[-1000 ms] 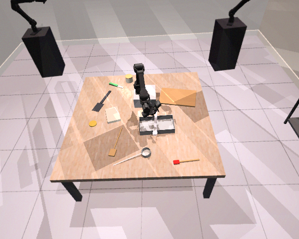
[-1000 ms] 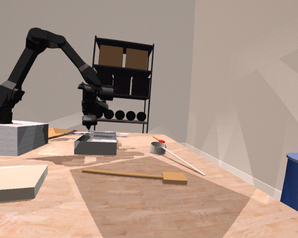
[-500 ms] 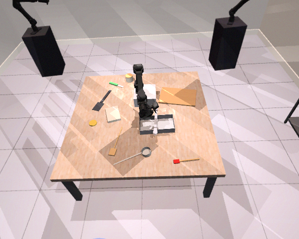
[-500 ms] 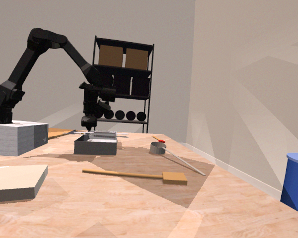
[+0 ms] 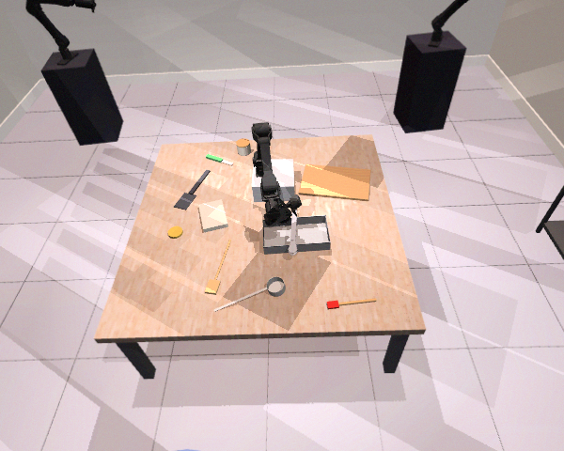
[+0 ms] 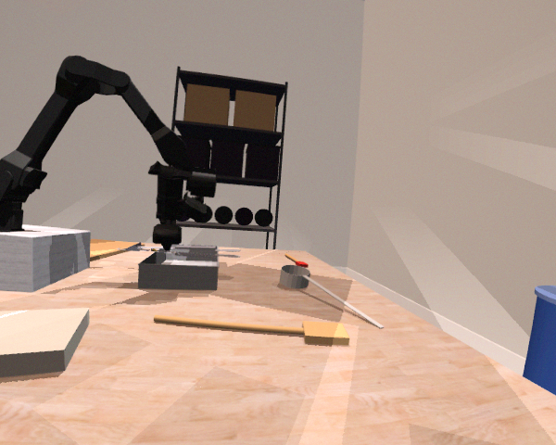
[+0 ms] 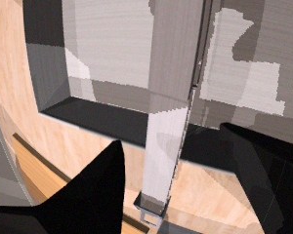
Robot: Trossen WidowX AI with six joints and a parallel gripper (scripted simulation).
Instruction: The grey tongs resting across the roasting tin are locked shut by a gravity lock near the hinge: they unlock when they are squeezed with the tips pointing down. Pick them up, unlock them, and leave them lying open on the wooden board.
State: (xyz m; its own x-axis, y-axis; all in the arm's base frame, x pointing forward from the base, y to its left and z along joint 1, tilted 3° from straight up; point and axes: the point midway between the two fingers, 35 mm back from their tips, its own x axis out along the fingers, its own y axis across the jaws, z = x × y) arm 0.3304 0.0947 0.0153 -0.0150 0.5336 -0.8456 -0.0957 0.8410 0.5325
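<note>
My gripper tip is 5 cm short of the roasting tin, 5 cm above it and 1 cm to the right of it. Round my gripper tip: wooden board: 30 cm behind, 27 cm to the left, 7 cm below; block: 38 cm to the right, 16 cm behind, 7 cm below; disc: 57 cm to the right, 8 cm behind, 7 cm below.
</note>
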